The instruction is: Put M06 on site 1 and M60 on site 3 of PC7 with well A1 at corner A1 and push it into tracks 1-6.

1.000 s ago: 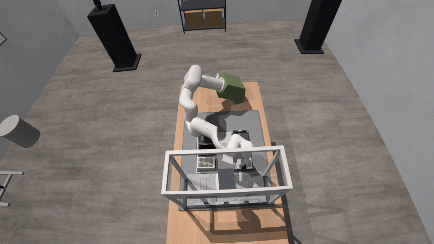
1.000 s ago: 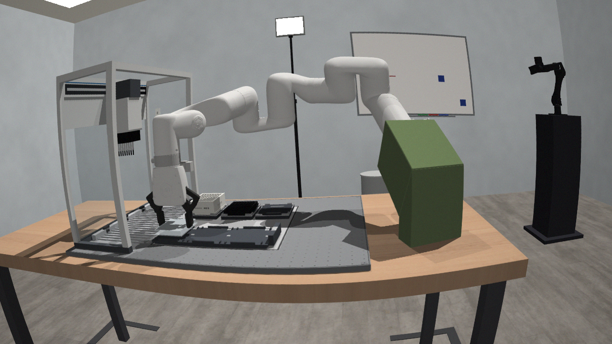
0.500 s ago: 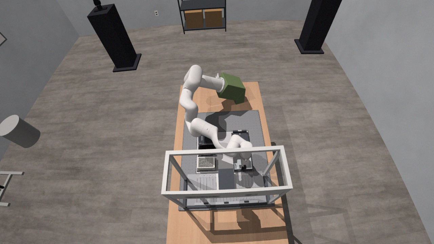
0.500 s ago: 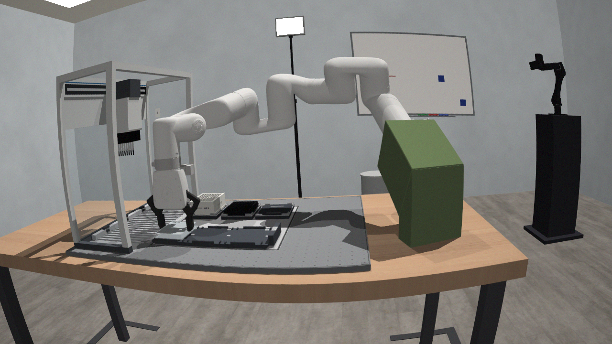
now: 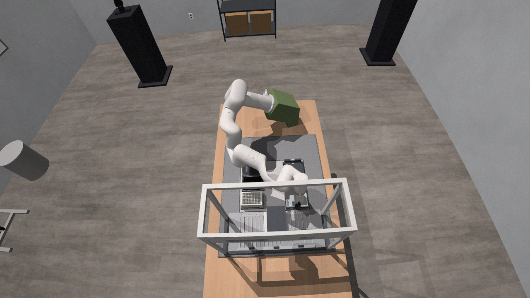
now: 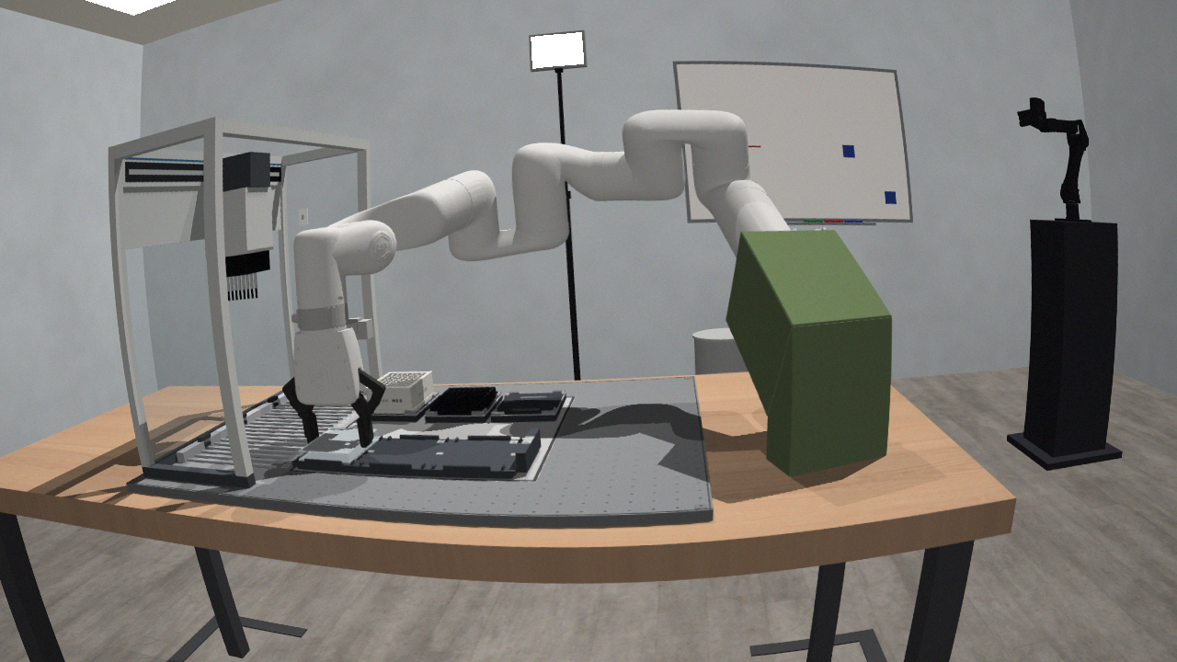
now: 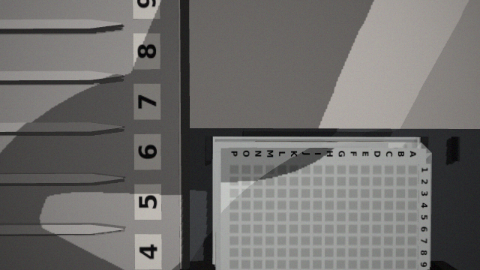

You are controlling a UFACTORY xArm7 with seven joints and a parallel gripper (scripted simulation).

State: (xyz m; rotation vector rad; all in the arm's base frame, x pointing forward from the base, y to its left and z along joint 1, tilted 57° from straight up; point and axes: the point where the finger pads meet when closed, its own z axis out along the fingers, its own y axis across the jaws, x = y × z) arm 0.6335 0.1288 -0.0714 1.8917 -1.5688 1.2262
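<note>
My hand is 1 cm above the 384-well plate M60. Round my hand: black 96-well plate M06: 12 cm behind, 26 cm to the right, 1 cm below; white deep-well block M09: 1 cm behind, 27 cm to the right; dark plate carrier PC7: 11 cm behind, 1 cm below.
</note>
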